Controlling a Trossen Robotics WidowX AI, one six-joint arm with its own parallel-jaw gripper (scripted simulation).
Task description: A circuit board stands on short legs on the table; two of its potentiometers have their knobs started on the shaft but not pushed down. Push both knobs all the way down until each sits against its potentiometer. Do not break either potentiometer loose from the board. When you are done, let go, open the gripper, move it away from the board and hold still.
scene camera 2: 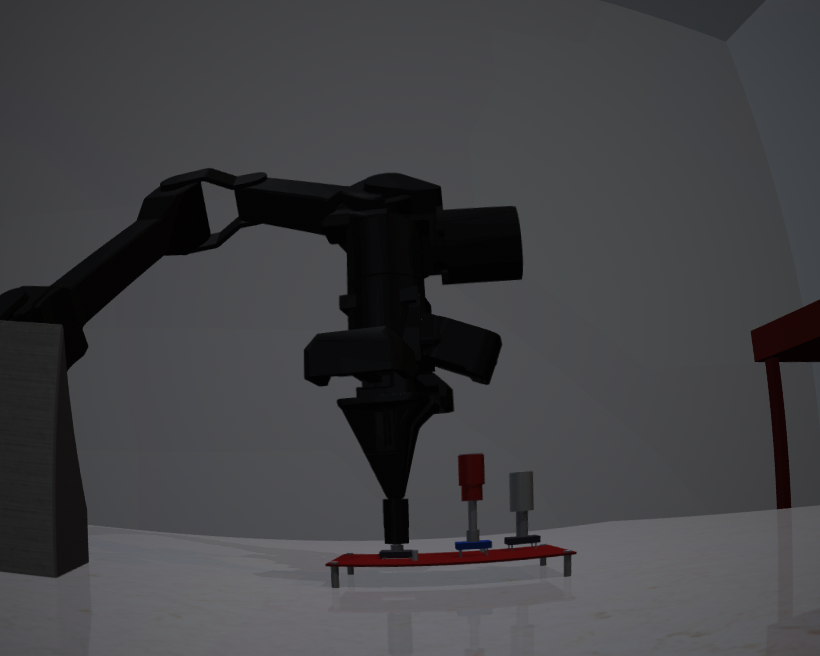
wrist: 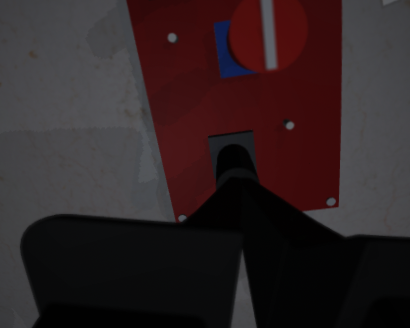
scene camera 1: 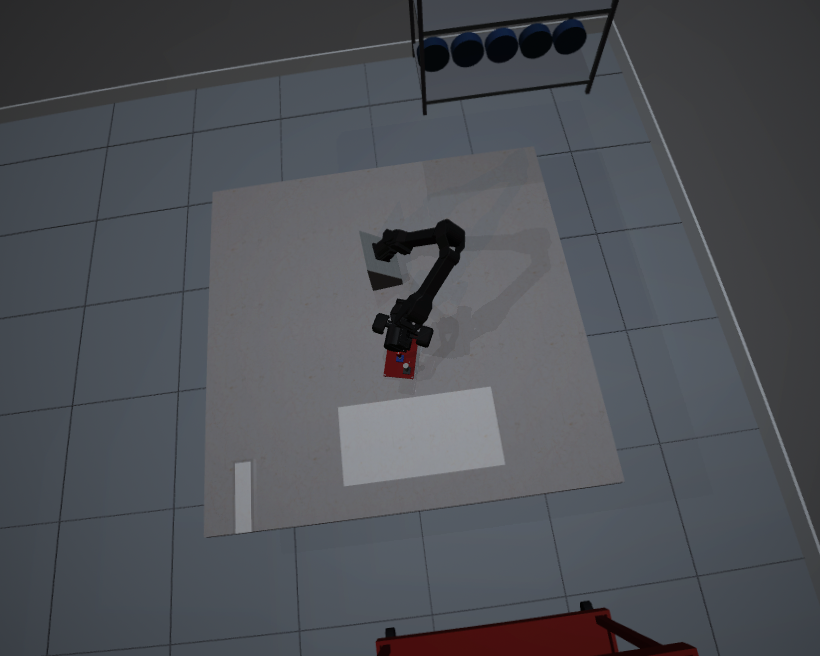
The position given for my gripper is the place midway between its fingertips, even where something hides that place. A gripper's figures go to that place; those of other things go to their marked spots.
My gripper (scene camera 2: pixel 395 499): 47 cm from the lens. A black knob (scene camera 2: pixel 396 513) is 46 cm from the lens.
